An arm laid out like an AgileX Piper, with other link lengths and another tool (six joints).
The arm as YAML. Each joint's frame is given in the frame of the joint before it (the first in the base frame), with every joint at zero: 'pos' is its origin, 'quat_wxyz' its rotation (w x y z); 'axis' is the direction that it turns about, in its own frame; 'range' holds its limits. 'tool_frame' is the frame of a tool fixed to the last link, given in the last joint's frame.
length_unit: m
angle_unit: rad
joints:
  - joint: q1
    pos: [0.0, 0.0, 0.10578]
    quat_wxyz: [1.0, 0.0, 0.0, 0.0]
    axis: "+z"
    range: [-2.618, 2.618]
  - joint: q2
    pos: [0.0, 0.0, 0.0]
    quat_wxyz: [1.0, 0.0, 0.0, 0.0]
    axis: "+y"
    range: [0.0, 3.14]
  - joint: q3
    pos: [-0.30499, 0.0, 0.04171]
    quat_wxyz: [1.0, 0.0, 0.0, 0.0]
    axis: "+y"
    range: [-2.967, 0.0]
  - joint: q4
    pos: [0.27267, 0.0, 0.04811]
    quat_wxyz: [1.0, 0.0, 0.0, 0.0]
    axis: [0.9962, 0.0, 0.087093]
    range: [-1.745, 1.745]
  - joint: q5
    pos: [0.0, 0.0, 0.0]
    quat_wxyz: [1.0, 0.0, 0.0, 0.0]
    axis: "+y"
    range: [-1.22, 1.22]
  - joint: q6
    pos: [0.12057, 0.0, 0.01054]
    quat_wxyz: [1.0, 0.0, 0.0, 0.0]
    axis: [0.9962, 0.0, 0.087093]
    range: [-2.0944, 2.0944]
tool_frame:
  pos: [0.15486, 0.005, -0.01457]
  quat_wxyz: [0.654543, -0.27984, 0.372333, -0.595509]
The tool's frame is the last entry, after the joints.
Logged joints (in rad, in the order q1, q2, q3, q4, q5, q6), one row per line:
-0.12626, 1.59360, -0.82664, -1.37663, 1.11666, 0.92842
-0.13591, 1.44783, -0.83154, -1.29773, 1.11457, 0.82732
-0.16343, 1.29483, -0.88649, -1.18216, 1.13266, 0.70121
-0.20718, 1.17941, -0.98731, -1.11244, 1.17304, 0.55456
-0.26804, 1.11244, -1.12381, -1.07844, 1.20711, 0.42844
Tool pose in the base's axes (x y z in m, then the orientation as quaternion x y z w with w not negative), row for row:
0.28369, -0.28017, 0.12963, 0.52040, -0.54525, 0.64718, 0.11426
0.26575, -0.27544, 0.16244, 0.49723, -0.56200, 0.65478, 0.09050
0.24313, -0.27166, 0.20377, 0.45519, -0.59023, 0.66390, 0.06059
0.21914, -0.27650, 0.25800, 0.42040, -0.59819, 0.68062, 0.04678
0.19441, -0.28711, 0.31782, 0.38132, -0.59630, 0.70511, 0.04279
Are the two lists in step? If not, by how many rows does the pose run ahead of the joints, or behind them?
They are in step.
